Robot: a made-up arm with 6 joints. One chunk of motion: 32 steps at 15 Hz.
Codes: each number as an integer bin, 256 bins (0 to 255) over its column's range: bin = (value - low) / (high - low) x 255, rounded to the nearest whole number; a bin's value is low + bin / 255 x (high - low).
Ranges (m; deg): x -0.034..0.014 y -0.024..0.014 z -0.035..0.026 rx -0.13..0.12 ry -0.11..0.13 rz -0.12..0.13
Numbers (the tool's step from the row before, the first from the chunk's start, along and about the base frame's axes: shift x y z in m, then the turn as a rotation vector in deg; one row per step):
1: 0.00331 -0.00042 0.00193 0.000 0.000 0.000
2: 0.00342 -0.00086 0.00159 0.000 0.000 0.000
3: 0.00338 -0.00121 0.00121 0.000 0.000 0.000
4: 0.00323 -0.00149 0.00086 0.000 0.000 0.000
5: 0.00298 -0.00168 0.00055 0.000 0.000 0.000
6: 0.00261 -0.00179 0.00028 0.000 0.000 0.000
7: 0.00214 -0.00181 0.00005 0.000 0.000 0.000
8: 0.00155 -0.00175 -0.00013 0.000 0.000 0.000
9: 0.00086 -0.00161 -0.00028 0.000 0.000 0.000
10: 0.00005 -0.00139 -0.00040 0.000 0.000 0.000
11: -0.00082 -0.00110 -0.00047 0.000 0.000 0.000
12: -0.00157 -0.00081 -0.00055 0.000 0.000 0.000
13: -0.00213 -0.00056 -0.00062 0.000 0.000 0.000
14: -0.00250 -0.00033 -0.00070 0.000 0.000 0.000
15: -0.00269 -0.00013 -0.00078 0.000 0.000 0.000
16: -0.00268 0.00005 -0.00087 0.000 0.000 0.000
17: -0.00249 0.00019 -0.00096 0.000 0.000 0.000
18: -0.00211 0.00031 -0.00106 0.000 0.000 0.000
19: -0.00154 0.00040 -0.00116 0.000 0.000 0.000
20: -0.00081 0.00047 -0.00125 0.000 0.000 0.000
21: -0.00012 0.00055 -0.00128 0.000 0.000 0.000
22: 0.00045 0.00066 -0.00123 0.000 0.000 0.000
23: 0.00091 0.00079 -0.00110 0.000 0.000 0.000
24: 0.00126 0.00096 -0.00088 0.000 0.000 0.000
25: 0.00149 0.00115 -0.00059 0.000 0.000 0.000
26: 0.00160 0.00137 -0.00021 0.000 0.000 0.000
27: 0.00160 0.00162 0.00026 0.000 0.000 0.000
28: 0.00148 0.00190 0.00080 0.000 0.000 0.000
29: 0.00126 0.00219 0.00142 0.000 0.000 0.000
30: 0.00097 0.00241 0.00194 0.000 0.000 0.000
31: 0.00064 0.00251 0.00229 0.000 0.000 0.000
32: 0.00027 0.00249 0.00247 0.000 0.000 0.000
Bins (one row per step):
1: 198 158 154 133 117 122
2: 199 155 153 133 117 122
3: 199 153 151 133 117 122
4: 198 151 150 133 117 122
5: 196 150 149 133 117 122
6: 194 149 147 133 117 122
7: 192 149 147 133 117 122
8: 189 149 146 133 117 122
9: 185 150 145 133 117 122
10: 181 152 145 133 117 122
11: 176 154 144 133 117 122
12: 172 156 144 133 117 122
13: 169 157 144 133 117 122
14: 167 159 143 133 117 122
15: 166 160 143 133 117 122
16: 166 161 143 133 117 122
17: 167 162 142 133 117 122
18: 169 163 142 133 117 122
19: 172 164 141 133 117 122
20: 176 164 141 133 117 122
21: 180 165 141 133 117 122
22: 183 165 141 133 117 122
23: 185 166 142 133 117 122
24: 187 167 143 133 117 122
25: 189 169 144 133 117 122
26: 189 170 145 133 117 122
27: 189 172 147 133 117 122
28: 188 174 150 133 117 122
29: 187 176 152 133 117 122
30: 186 177 154 133 117 122
31: 184 178 156 133 117 122
32: 182 178 157 133 117 122

